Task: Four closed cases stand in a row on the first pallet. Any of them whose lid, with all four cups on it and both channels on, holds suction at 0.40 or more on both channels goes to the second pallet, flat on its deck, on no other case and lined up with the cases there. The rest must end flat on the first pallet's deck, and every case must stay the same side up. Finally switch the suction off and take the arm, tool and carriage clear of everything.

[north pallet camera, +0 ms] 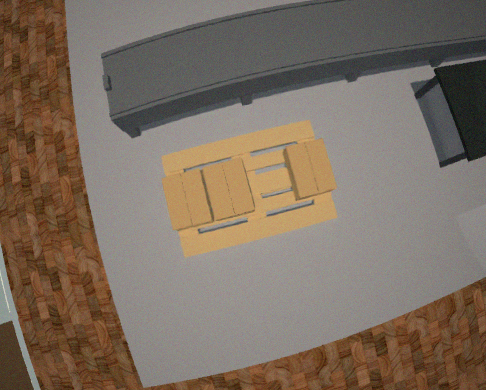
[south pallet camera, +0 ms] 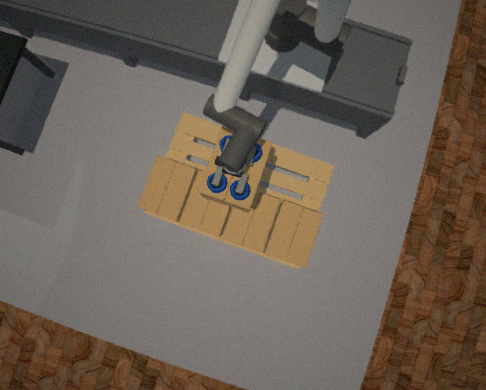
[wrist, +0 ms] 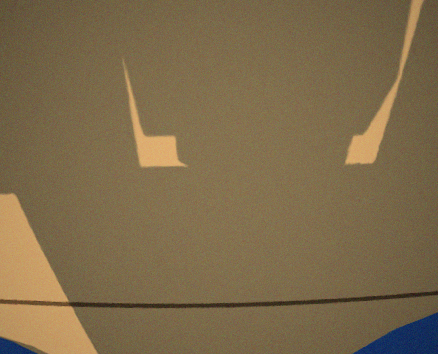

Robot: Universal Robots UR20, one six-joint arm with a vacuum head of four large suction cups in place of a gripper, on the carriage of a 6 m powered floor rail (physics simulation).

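Where they show: hand at its tool point: (wrist: 204,244); arm's base at its link origin: (south pallet camera: 282,35).
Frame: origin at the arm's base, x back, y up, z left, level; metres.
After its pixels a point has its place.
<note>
My suction gripper (south pallet camera: 234,167) {x -0.999, y 0.314, z 0.005 m} is shut on a tan case (south pallet camera: 255,175) {x -1.001, y 0.335, z 0.119 m} (wrist: 225,225) {x -0.993, y 0.335, z -0.024 m}, with its blue cups on the lid. The case is upright and level above the second pallet (south pallet camera: 302,162) {x -0.674, y -0.426, z 0.406 m}, and in the south view it overlaps the middle of the row there. Several tan cases lie side by side in that row, including the left end one (south pallet camera: 162,187) {x -1.179, y -0.212, z -0.461 m} and the right end one (south pallet camera: 295,232) {x -1.191, y -0.211, z 0.478 m}. On the first pallet (north pallet camera: 300,131) {x -0.674, y -0.426, z -4.705 m}, a left case (north pallet camera: 185,202) {x -1.001, y -0.211, z -5.676 m} and a second case (north pallet camera: 229,187) {x -0.983, y -0.211, z -5.354 m} stand close together. A third case (north pallet camera: 310,167) {x -0.999, y -0.211, z -4.768 m} is apart at the right.
The long grey floor rail (north pallet camera: 200,75) (south pallet camera: 135,35) runs behind both pallets. The carriage's white plate (south pallet camera: 307,77) {x -0.233, y 0.001, z 0.238 m} and the arm (south pallet camera: 247,55) {x -0.618, y 0.820, z -0.054 m} are at the second pallet. A black table-like object (north pallet camera: 467,110) (south pallet camera: 7,65) stands between the pallets, with a grey shadow beside it.
</note>
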